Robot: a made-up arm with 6 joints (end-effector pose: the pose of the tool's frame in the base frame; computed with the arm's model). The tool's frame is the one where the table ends.
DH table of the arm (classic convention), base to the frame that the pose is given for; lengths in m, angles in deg. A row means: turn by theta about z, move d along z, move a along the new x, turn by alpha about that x. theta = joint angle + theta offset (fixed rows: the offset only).
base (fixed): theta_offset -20.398; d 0; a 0.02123; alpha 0
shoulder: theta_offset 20.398; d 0.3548; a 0.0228; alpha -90
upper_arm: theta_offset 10.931; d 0; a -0.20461; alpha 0
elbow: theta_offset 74.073; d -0.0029; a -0.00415; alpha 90
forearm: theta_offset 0; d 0.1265; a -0.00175; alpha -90
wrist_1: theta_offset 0; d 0.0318; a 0.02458; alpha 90
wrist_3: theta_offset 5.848; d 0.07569; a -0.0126; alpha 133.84
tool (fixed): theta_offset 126.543; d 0.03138; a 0; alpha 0
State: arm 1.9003 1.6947 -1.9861 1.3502 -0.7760 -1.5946
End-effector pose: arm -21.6 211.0 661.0 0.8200 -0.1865 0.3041 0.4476
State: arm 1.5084 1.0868 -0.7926 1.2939 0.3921 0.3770
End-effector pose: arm -10.2 121.8 515.0 0.6670 0.5322 -0.2878 0.4348
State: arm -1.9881 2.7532 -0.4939 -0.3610 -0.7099 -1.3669
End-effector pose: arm 0.0 -163.3 242.5 0.3723 -0.0161 -0.5504 0.7471
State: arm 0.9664 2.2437 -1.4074 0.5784 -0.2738 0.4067
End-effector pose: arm 193.8 255.0 362.6 0.7694 0.0245 -0.2423 0.5906
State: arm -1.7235 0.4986 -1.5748 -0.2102 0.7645 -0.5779
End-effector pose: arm 31.7 28.1 620.5 -0.3158 -0.5993 -0.4955 0.5436
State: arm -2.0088 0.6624 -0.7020 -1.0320 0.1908 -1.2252
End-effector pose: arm -2.6 -74.3 503.7 -0.4087 0.1983 -0.5412 0.7076
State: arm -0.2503 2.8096 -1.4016 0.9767 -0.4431 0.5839
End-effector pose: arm 291.7 -75.0 203.8 0.4675 -0.4237 -0.7603 0.1545
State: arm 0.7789 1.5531 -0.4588 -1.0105 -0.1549 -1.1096
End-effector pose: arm 104.1 107.8 396.2 -0.1016 0.0561 0.7885 0.6040
